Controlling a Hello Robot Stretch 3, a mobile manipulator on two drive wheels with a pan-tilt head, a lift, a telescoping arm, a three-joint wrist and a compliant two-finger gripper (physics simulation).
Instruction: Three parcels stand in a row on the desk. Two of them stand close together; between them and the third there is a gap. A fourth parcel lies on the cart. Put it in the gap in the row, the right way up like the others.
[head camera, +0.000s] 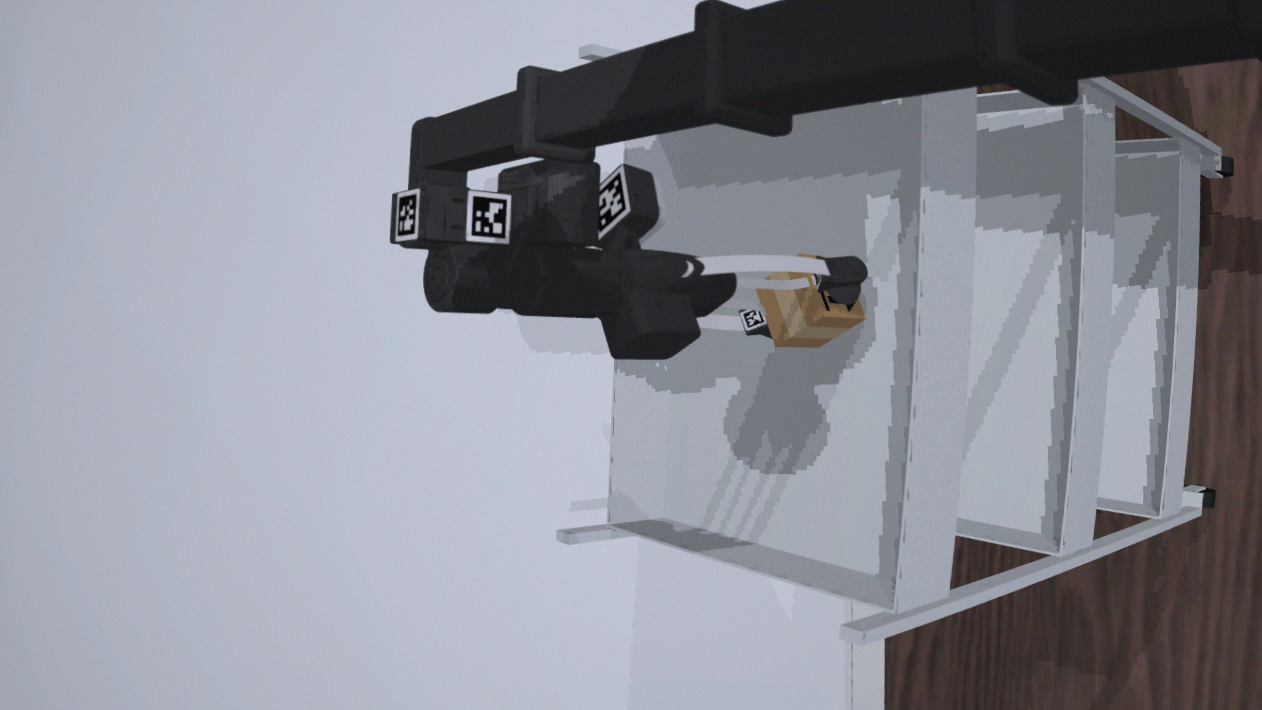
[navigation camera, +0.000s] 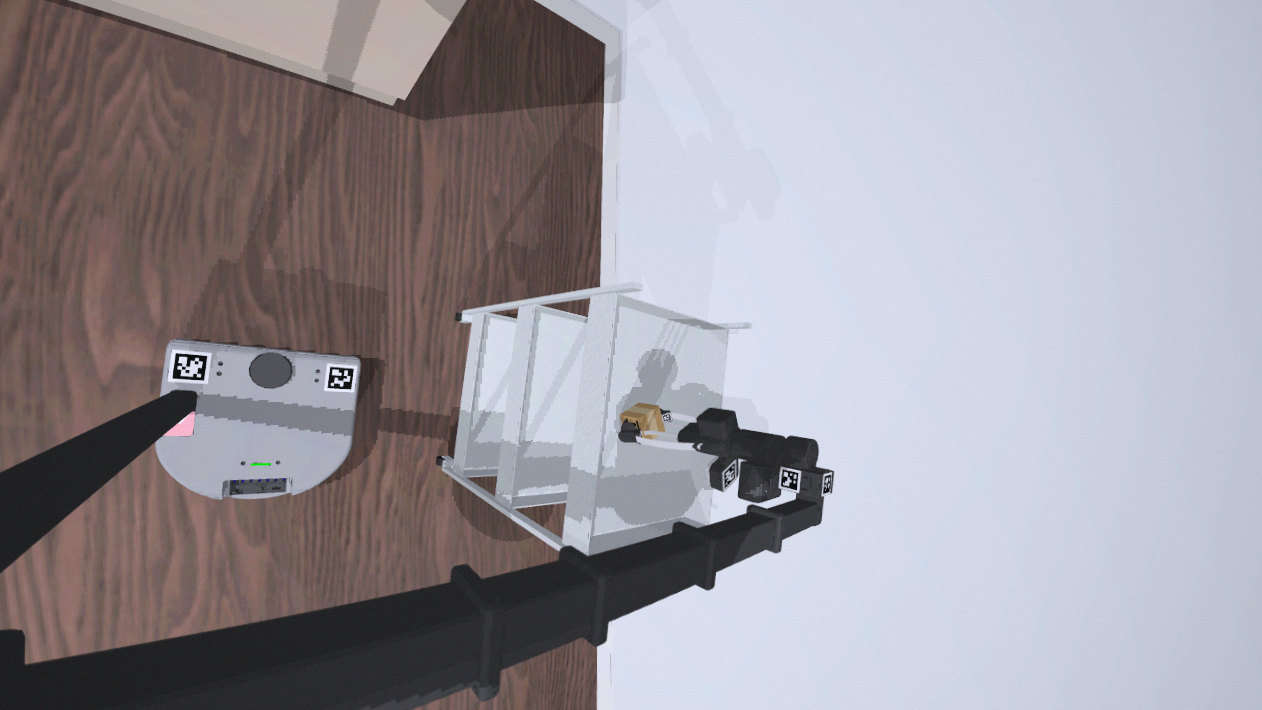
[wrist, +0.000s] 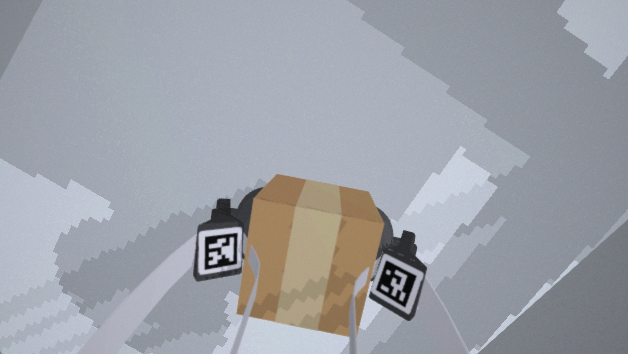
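Where they show: gripper, fingertip midpoint: (head camera: 829, 300) (navigation camera: 633, 422) (wrist: 314, 221); robot's base, link origin: (navigation camera: 271, 368).
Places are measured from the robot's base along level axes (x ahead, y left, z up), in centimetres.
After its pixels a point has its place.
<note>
A brown parcel (head camera: 794, 317) {x -0.7, y -55.1, z 71.7 cm} (navigation camera: 641, 416) {x -0.5, y -52.9, z 71.4 cm} (wrist: 312, 270) {x -2.2, y -55.7, z 71.7 cm} with a paler tape band is between the fingertips of my gripper (head camera: 813, 298) {x -2.3, y -56.0, z 66.3 cm} (navigation camera: 646, 423) {x -2.3, y -56.0, z 66.3 cm} (wrist: 314, 221) {x -2.3, y -56.0, z 66.3 cm}. The gripper is shut on it, with one fingertip on each side. They hang over the top tray of the white cart (head camera: 939, 353) {x 1.5, y -42.6, z 70.2 cm} (navigation camera: 584, 423) {x -2.2, y -42.5, z 68.6 cm} (wrist: 200, 100) {x -3.9, y -65.4, z 66.2 cm}, and their shadow falls on the tray. In the wrist view the taped faces of the parcel show, and the tray surface lies beyond it. The row of three parcels and its gap do not show in any view.
My extended arm (head camera: 653, 97) {x -9.7, y -37.1, z 101.6 cm} (navigation camera: 529, 582) {x -8.5, y -15.0, z 100.0 cm} reaches along one side of the cart. A pale wall (head camera: 264, 441) {x 12.9, y -100.4, z 98.0 cm} (navigation camera: 1014, 264) {x 33.7, y -98.0, z 121.3 cm} stands behind the cart. My base (navigation camera: 264, 423) {x -10.6, y 0.1, z 15.9 cm} is on the wooden floor (navigation camera: 114, 220) {x 27.3, y 30.9, z 0.0 cm}. A beige surface (navigation camera: 291, 44) {x 66.7, y 6.9, z 21.4 cm} shows at the upper left of the navigation view.
</note>
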